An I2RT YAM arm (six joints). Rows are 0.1 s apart.
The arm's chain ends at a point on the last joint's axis. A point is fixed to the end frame.
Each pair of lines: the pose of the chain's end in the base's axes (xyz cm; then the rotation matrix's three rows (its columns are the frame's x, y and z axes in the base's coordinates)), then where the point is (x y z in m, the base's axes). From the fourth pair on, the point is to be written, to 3 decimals.
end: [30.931, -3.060, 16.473], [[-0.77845, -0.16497, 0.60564], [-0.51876, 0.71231, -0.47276], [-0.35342, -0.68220, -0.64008]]
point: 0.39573 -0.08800 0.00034
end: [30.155, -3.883, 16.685], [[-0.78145, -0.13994, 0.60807], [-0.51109, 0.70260, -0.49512], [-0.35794, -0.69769, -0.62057]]
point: 0.38979 -0.10076 0.00509
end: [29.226, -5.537, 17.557], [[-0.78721, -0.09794, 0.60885], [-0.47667, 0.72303, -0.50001], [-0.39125, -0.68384, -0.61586]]
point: 0.38292 -0.11633 0.01478
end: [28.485, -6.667, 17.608], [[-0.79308, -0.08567, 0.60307], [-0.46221, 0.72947, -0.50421], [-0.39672, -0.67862, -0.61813]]
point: 0.375 -0.128 0.015
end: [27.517, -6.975, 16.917], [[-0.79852, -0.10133, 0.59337], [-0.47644, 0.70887, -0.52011], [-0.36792, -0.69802, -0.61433]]
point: 0.363 -0.135 0.008
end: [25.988, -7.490, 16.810], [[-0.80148, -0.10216, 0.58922], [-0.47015, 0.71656, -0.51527], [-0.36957, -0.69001, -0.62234]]
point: 0.346 -0.139 0.006
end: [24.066, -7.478, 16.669], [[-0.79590, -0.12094, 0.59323], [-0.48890, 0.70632, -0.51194], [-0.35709, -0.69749, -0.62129]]
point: 0.327 -0.139 0.005
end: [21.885, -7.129, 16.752], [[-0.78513, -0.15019, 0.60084], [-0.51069, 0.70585, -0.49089], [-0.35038, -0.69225, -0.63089]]
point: 0.305 -0.132 0.004
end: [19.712, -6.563, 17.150], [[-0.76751, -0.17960, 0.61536], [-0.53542, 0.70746, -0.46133], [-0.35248, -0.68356, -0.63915]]
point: 0.285 -0.122 0.007
